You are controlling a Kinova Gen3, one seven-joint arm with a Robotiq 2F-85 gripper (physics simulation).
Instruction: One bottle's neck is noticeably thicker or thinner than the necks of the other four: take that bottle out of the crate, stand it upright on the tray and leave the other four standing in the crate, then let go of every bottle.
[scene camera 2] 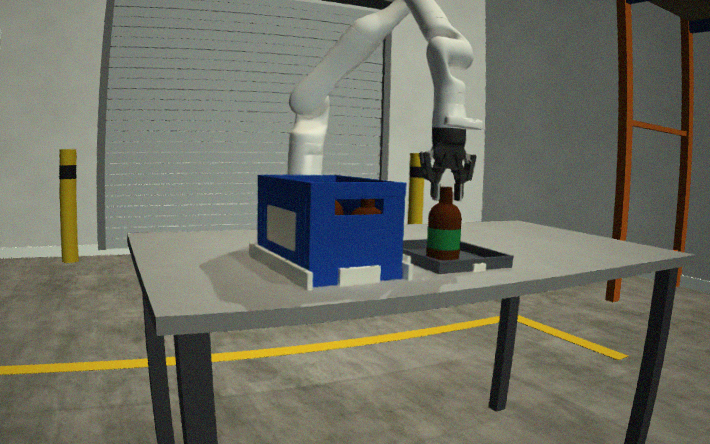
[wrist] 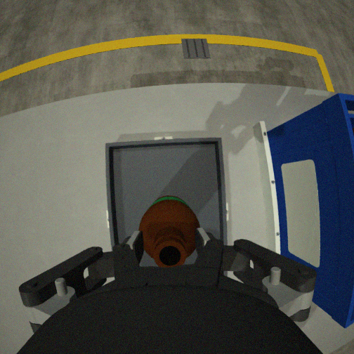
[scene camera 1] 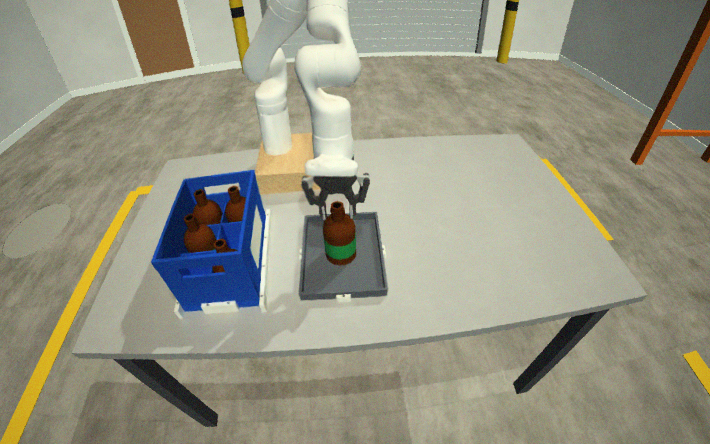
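Where they show: gripper, between the fingertips: [scene camera 2: 446, 200] [scene camera 1: 338, 216]; arm's base, origin of its link: [scene camera 1: 278, 147].
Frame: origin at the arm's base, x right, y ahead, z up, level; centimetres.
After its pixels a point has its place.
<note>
A brown bottle with a green band [scene camera 1: 340, 230] @(x -25.7, y 39.6, z 3.5 cm) [scene camera 2: 444, 214] @(x -23.3, y 39.9, z 2.5 cm) [wrist: 169, 220] stands upright on the grey tray [scene camera 1: 319, 278] @(x -20.9, y 44.8, z -7.3 cm) [scene camera 2: 497, 260] @(x -32.2, y 48.6, z -6.0 cm) [wrist: 140, 170], towards its rear half. My gripper [scene camera 1: 338, 213] @(x -25.0, y 37.2, z 5.2 cm) [scene camera 2: 447, 197] @(x -25.0, y 37.2, z 5.2 cm) [wrist: 168, 239] points down above it and is open; its fingertips stand on either side of the neck, with gaps between fingers and neck. The blue crate [scene camera 1: 235, 287] @(x -5.3, y 54.0, z -0.4 cm) [scene camera 2: 356, 235] @(x 0.4, y 55.3, z 0.6 cm) [wrist: 320, 140] holds several brown bottles, upright: two at the back [scene camera 1: 207, 211] @(x 7.4, y 36.3, z 4.2 cm) [scene camera 1: 234, 208] @(x 0.4, y 35.1, z 4.4 cm), two nearer the front [scene camera 1: 198, 238] @(x 5.8, y 45.2, z 4.1 cm) [scene camera 1: 219, 245] @(x -3.2, y 50.5, z 8.4 cm). Their lower parts are hidden by the crate.
The crate stands left of the tray in the scene views, with white brackets [scene camera 1: 219, 307] @(x -0.5, y 56.3, z -5.6 cm) at its foot. Its walls rise well above the tray. Small white brackets also flank the tray. The arm's wooden base block [scene camera 1: 285, 180] @(x -5.5, y 13.3, z -3.4 cm) is behind, at the rear edge of the table [scene camera 1: 471, 235] @(x -58.2, y 27.9, z -7.8 cm).
</note>
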